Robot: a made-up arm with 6 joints.
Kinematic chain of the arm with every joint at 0, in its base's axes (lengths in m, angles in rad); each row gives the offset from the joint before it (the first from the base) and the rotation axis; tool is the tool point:
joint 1: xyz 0 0 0.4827 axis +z
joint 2: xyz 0 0 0 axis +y
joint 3: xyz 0 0 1.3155 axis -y
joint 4: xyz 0 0 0 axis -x
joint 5: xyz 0.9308 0 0 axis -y
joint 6: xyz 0 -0.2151 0 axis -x
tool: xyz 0 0 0
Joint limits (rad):
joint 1: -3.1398..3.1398
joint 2: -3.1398..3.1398
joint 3: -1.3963..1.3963
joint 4: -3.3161..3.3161
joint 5: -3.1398..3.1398
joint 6: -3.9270..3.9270
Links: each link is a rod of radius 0.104 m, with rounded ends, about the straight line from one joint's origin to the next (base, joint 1, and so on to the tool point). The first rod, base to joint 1, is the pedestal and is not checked.
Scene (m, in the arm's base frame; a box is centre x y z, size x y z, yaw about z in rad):
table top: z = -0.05
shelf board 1: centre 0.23 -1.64 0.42 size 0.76 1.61 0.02 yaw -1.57
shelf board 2: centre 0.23 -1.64 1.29 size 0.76 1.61 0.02 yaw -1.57
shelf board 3: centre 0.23 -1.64 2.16 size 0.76 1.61 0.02 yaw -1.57
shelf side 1: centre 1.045 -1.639 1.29 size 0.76 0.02 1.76 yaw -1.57
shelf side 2: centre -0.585 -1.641 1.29 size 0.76 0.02 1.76 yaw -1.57
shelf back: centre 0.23 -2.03 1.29 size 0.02 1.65 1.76 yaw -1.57
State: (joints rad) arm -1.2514 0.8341 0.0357 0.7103 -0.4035 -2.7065
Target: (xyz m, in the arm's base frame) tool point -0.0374 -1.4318 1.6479
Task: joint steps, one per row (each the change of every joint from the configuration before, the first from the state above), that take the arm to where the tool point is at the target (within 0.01 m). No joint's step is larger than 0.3 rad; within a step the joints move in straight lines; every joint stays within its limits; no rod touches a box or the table.
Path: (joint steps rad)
1: 0.0687 -0.1080 -0.2490 -0.0362 0.0000 0.0000
2: 0.0687 -0.1079 -0.2490 -0.0362 0.0000 0.0000
3: 0.0687 -0.1080 -0.2490 -0.0362 0.0000 0.0000
4: -0.1874 -0.2680 0.1949 0.0142 0.0000 0.0000
5: -0.1875 -0.2680 0.1950 0.0142 0.0000 0.0000
6: -0.0312 0.2011 0.2434 0.0389 0.0000 0.0000
7: -0.0312 0.2011 0.2433 0.0389 0.0000 0.0000

